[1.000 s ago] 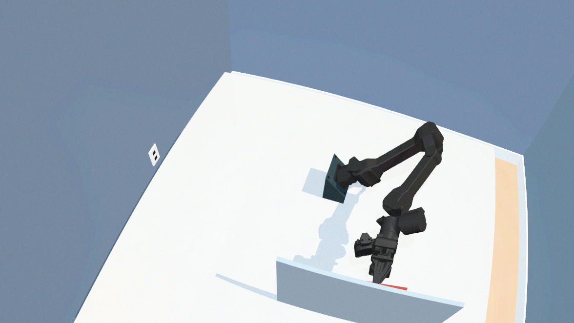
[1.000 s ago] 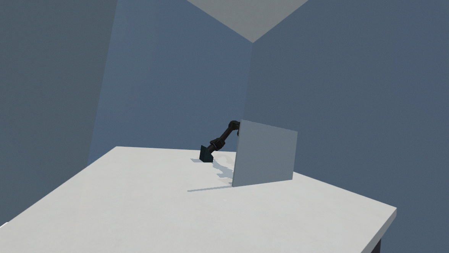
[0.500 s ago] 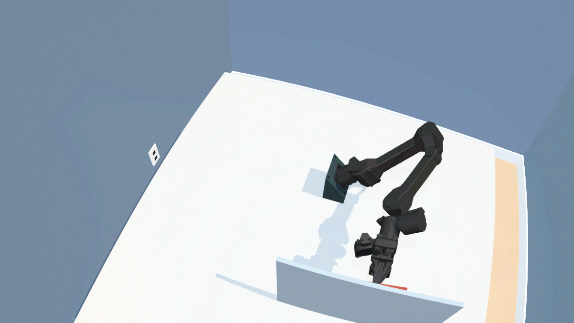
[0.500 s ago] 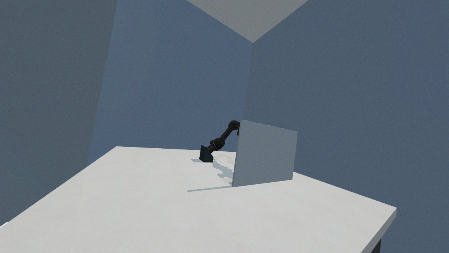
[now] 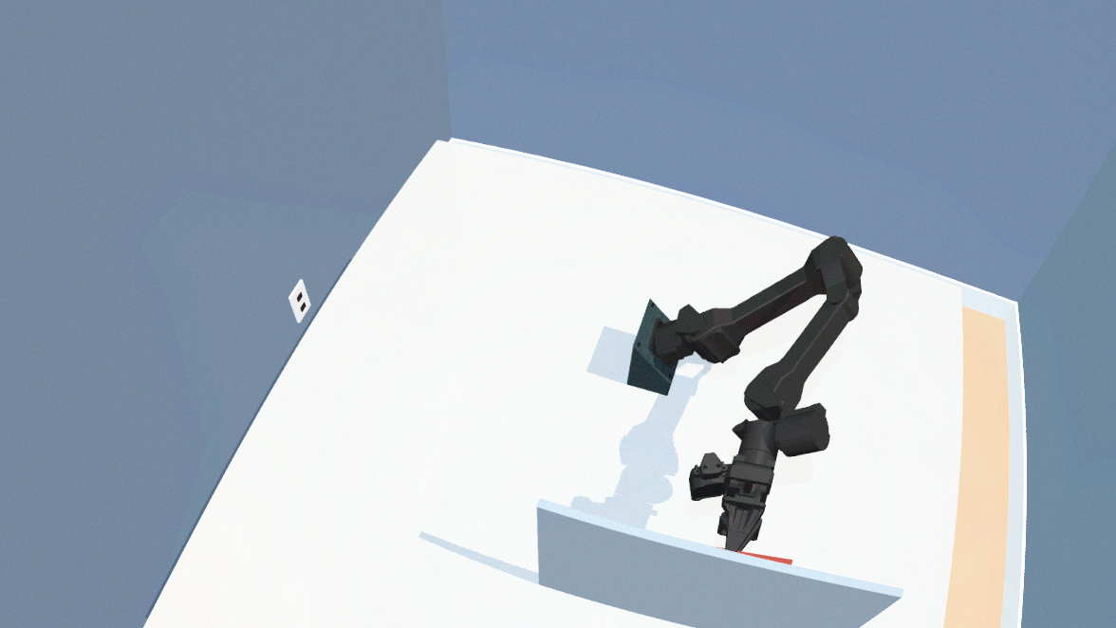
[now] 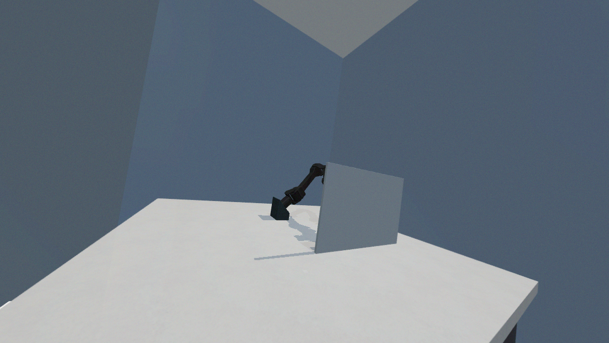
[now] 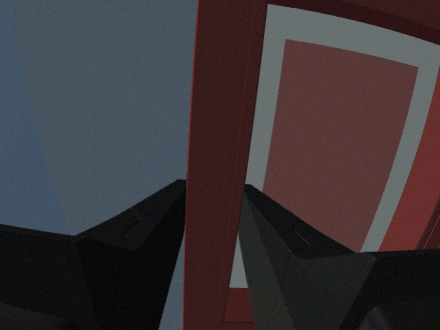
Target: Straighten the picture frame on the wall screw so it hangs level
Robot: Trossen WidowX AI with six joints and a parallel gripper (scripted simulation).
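The picture frame lies 10 mm ahead of my gripper tip, 10 mm to the left of it and 50 mm below it. Also, from my gripper tip: wall panel: 20 mm ahead, 10 mm to the right, 70 mm below.
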